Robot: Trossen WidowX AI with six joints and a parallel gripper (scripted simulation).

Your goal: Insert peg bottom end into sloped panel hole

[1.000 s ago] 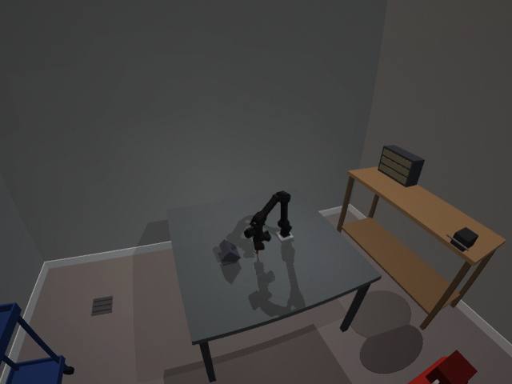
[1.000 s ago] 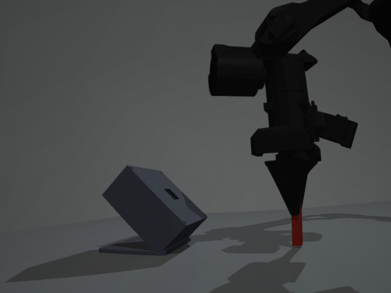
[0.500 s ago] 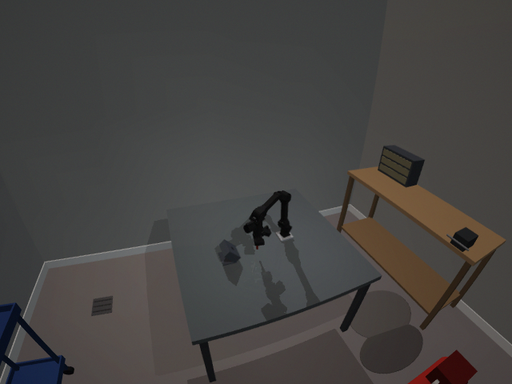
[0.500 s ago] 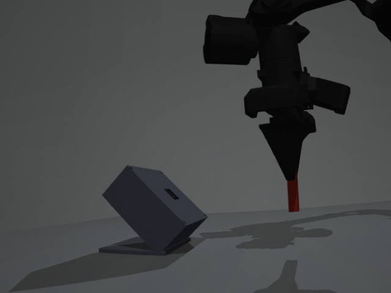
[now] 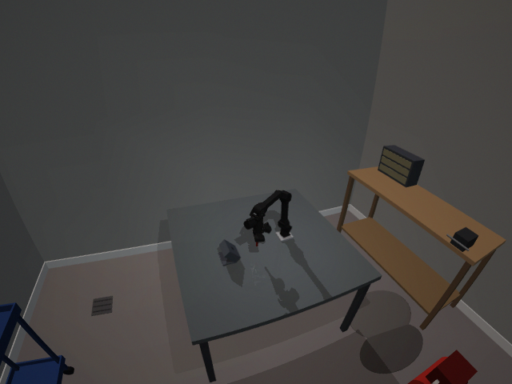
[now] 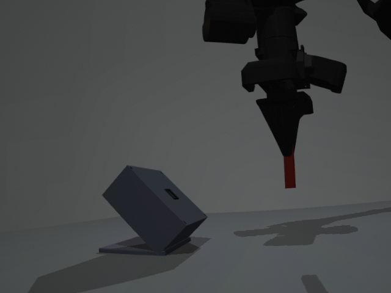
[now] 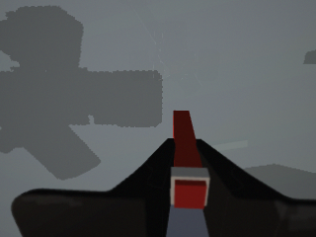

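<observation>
The sloped grey panel lies 18 cm ahead of my gripper tip, 6 cm below it and 5 cm to the right of it. Also, from my gripper tip: thin base plate: 20 cm ahead, 12 cm below, 5 cm to the right; red square peg: 2 cm above.
</observation>
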